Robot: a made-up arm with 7 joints.
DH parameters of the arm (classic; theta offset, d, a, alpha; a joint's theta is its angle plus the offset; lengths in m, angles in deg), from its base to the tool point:
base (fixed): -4.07 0 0 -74.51
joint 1: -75.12 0.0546 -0.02 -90
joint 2: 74 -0.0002 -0.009 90
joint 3: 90 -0.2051 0.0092 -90
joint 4: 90 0.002 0.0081 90
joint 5: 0 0.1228 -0.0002 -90
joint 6: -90 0 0.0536 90
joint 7: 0 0.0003 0 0
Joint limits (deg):
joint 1: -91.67..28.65
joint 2: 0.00..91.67
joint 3: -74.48..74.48
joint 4: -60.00..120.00
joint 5: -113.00..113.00
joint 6: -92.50..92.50
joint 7: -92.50..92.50
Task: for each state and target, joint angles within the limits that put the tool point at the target. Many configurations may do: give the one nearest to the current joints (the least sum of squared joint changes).
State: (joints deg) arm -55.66 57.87 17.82 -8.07 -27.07 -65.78 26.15
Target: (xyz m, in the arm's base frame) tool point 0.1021 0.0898 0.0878
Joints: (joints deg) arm -81.41 54.09 -0.54 -44.62 -14.73 -57.12 26.15
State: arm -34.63 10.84 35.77 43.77 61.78 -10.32 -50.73
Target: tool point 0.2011 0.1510 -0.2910
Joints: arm -28.05 6.88 35.66 44.65 61.81 -10.60 -50.73
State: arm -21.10 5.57 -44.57 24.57 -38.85 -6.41 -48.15
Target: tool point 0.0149 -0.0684 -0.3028
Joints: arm 0.64 0.83 -58.08 24.53 -38.58 -3.94 -48.15
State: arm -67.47 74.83 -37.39 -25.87 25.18 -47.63 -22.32
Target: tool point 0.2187 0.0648 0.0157
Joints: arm -72.40 63.14 -39.88 -18.14 26.58 -43.22 -22.32
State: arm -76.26 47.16 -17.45 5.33 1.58 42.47 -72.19
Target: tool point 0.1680 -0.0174 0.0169
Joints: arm -69.90 29.23 -38.60 -50.66 -2.19 26.16 -72.19
